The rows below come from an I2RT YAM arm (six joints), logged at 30 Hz.
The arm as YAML. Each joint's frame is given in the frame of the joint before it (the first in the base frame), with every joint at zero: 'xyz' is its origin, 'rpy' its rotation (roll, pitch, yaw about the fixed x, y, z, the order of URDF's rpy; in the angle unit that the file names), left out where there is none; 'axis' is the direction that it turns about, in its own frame. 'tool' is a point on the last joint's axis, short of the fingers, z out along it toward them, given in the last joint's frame.
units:
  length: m
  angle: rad
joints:
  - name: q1
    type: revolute
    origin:
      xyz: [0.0, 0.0, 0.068]
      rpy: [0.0, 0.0, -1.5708]
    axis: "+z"
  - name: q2
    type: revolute
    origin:
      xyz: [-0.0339, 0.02, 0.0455]
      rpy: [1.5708, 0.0, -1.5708]
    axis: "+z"
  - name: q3
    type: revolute
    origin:
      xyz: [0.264, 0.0, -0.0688]
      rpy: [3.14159, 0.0, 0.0]
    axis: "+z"
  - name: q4
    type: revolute
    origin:
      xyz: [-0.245, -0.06, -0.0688]
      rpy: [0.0, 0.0, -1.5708]
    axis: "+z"
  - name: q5
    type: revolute
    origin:
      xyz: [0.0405, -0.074, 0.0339]
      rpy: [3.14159, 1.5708, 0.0]
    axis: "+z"
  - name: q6
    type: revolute
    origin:
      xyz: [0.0, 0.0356, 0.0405]
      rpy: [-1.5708, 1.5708, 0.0]
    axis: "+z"
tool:
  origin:
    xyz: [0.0, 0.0, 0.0]
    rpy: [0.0, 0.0, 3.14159]
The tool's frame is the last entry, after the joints.
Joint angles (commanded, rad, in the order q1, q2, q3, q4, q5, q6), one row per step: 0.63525, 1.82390, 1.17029, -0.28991, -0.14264, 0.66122; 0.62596, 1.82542, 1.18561, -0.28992, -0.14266, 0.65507; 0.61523, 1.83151, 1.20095, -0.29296, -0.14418, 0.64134; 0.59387, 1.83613, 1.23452, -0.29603, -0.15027, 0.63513; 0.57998, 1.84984, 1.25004, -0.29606, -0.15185, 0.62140; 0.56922, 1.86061, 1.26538, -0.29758, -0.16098, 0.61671; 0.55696, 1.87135, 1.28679, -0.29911, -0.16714, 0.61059; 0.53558, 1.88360, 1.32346, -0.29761, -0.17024, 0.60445; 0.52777, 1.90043, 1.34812, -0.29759, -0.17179, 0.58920; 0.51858, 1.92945, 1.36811, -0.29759, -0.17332, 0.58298; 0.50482, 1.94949, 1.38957, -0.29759, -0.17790, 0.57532; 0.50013, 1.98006, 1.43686, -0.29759, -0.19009, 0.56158; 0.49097, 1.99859, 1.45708, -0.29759, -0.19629, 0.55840; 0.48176, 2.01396, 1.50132, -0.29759, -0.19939, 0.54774; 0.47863, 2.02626, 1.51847, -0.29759, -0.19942, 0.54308; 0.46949, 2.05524, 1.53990, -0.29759, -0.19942, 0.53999; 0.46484, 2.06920, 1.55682, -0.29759, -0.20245, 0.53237; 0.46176, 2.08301, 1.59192, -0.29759, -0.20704, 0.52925; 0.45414, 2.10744, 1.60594, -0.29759, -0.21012, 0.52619
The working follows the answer.
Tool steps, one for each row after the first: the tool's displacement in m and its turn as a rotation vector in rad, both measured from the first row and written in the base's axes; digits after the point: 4 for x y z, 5 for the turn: 0.0045, -0.0011, 0.0040, 0.00575, -0.01396, -0.00437; 0.0094, -0.0026, 0.0061, 0.00488, -0.02465, -0.00329; 0.0191, -0.0058, 0.0144, 0.02084, -0.04610, -0.01621; 0.0253, -0.0082, 0.0140, 0.01695, -0.05337, -0.01834; 0.0304, -0.0097, 0.0145, 0.02252, -0.05421, -0.01991; 0.0366, -0.0113, 0.0169, 0.02873, -0.06224, -0.02368; 0.0474, -0.0148, 0.0235, 0.04125, -0.08613, -0.03848; 0.0538, -0.0148, 0.0246, 0.03950, -0.09949, -0.03358; 0.0607, -0.0152, 0.0192, 0.03277, -0.09420, -0.03692; 0.0681, -0.0176, 0.0177, 0.03266, -0.09741, -0.04193; 0.0777, -0.0141, 0.0199, 0.04312, -0.11373, -0.02863; 0.0837, -0.0152, 0.0185, 0.04630, -0.11456, -0.03150; 0.0927, -0.0150, 0.0259, 0.05702, -0.14401, -0.03083; 0.0966, -0.0145, 0.0261, 0.05702, -0.15057, -0.03045; 0.1037, -0.0156, 0.0202, 0.05140, -0.14563, -0.03715; 0.1079, -0.0158, 0.0194, 0.05110, -0.15089, -0.03412; 0.1141, -0.0141, 0.0245, 0.06243, -0.16974, -0.03216; 0.1193, -0.0154, 0.0179, 0.05777, -0.16110, -0.03538
Tool pose at each row, in the base's axes (x y z in m, rotation vector in rad; rounded; the steps above come from the unrounded poses): 0.3038, 0.2303, 0.1793, -0.02694, 2.64657, 0.66885; 0.3084, 0.2292, 0.1833, -0.02409, 2.63056, 0.67242; 0.3132, 0.2276, 0.1855, -0.02925, 2.62081, 0.66965; 0.3229, 0.2245, 0.1937, -0.01478, 2.59276, 0.68227; 0.3292, 0.2221, 0.1933, -0.01545, 2.58684, 0.67513; 0.3342, 0.2206, 0.1938, -0.01211, 2.58385, 0.68169; 0.3405, 0.2190, 0.1962, -0.00808, 2.57340, 0.68698; 0.3513, 0.2155, 0.2028, 0.00679, 2.54380, 0.69364; 0.3576, 0.2155, 0.2039, -0.00437, 2.53252, 0.69037; 0.3646, 0.2151, 0.1985, -0.00021, 2.53937, 0.68169; 0.3719, 0.2127, 0.1971, 0.00517, 2.53553, 0.67931; 0.3815, 0.2162, 0.1992, -0.01432, 2.51846, 0.69380; 0.3875, 0.2151, 0.1978, -0.01002, 2.51608, 0.69676; 0.3966, 0.2153, 0.2052, -0.01732, 2.48431, 0.70465; 0.4005, 0.2157, 0.2054, -0.01988, 2.47812, 0.70344; 0.4075, 0.2147, 0.1995, -0.01133, 2.48379, 0.69519; 0.4118, 0.2145, 0.1987, -0.01693, 2.47937, 0.69473; 0.4179, 0.2161, 0.2038, -0.02226, 2.45766, 0.70578; 0.4232, 0.2148, 0.1972, -0.01673, 2.46706, 0.70066

